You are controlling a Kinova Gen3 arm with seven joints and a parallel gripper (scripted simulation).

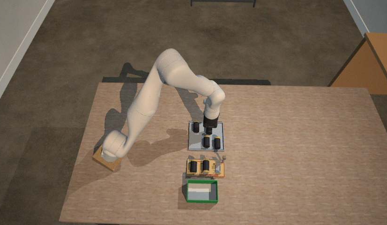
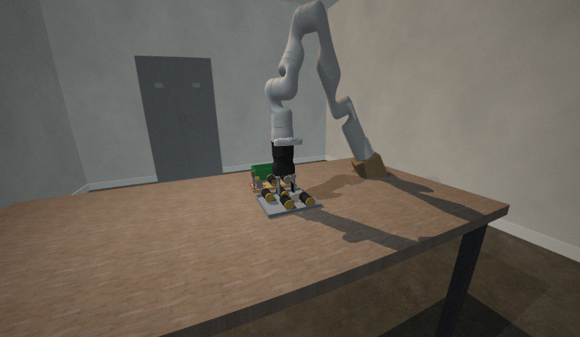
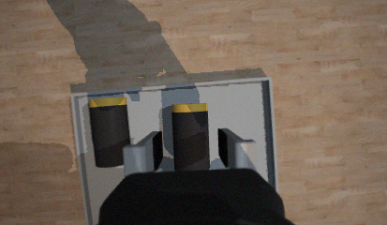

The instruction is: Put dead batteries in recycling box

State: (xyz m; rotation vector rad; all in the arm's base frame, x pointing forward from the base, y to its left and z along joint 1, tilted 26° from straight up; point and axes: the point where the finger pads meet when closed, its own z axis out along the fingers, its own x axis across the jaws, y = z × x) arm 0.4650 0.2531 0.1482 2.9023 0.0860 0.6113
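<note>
The grey tray is 10 mm behind my hand, 40 mm to the right of it and 70 mm below it. Also, from my hand: green recycling box 20 mm behind, 360 mm to the right, 60 mm below.
</note>
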